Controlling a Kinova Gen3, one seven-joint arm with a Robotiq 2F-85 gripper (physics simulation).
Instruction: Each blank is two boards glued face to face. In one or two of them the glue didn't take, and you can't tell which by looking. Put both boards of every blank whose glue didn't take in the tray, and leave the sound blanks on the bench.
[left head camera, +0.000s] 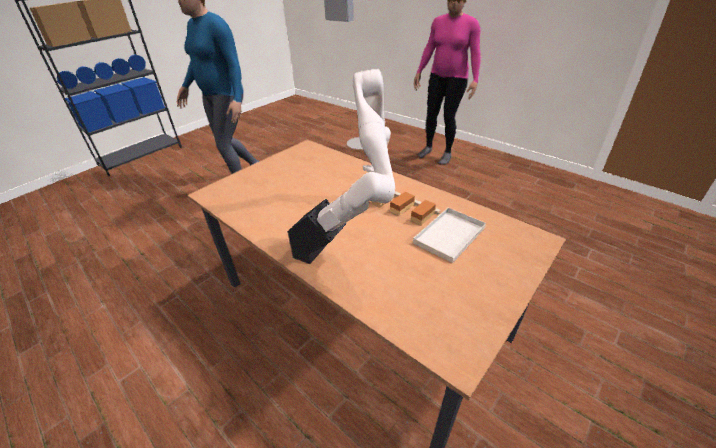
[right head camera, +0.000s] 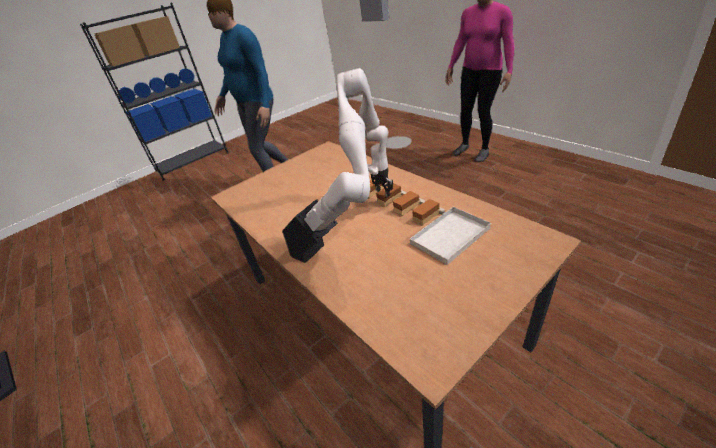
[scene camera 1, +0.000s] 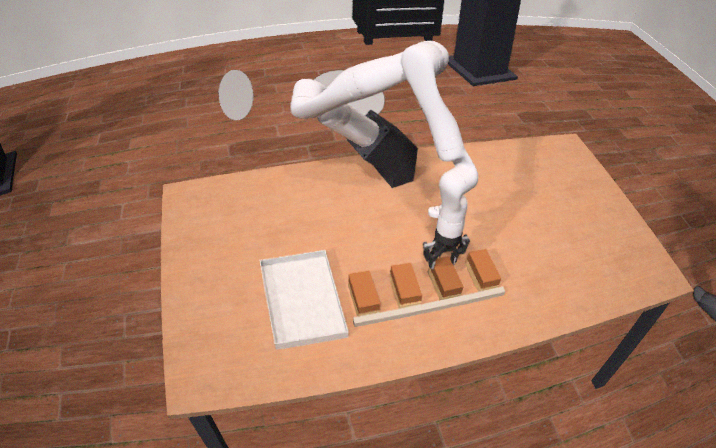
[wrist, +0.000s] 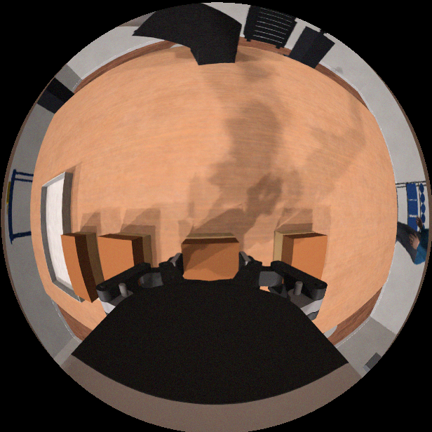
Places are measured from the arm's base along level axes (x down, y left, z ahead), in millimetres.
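Where they show: gripper, fingertip midpoint: (right head camera: 383, 194) (scene camera 1: 441, 265); arm's base at its link origin: (left head camera: 328, 219) (right head camera: 317, 219) (scene camera 1: 367, 133).
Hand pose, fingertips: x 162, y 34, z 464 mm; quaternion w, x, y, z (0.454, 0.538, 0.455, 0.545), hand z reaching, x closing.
Note:
Each offset is from my fingertips to the centre of the thing. Level surfaces: height alone.
Four blanks, each an orange-brown board on a pale board, stand in a row. Counted from the tray they are the first blank {dx +6, dy -247, dz -5 mm} (scene camera 1: 364, 289) (right head camera: 425, 210) (left head camera: 424, 210) (wrist: 77, 260), second blank {dx +6, dy -126, dz +13 mm} (scene camera 1: 405, 281) (right head camera: 406, 200) (left head camera: 402, 201) (wrist: 117, 252), third blank {dx +6, dy -6, dz +38 mm} (scene camera 1: 447, 280) (wrist: 210, 270) and fourth blank {dx +6, dy +116, dz +59 mm} (scene camera 1: 483, 266) (wrist: 307, 255). My gripper (scene camera 1: 443, 263) (right head camera: 384, 191) (wrist: 210, 260) is shut on the third blank, its fingers against the sides at the upper board. The boards look stacked; any gap is too small to tell. The tray {dx +36, dy -408, dz -73 mm} (scene camera 1: 311, 340) (left head camera: 432, 250) (right head camera: 428, 252) is empty.
A pale strip (scene camera 1: 430, 305) lies along the far ends of the blanks on the table {dx +52 mm} (scene camera 1: 237, 211). The black arm base (scene camera 1: 393, 153) stands at the opposite table edge. Two people (left head camera: 216, 58) (left head camera: 456, 47) stand beyond the table.

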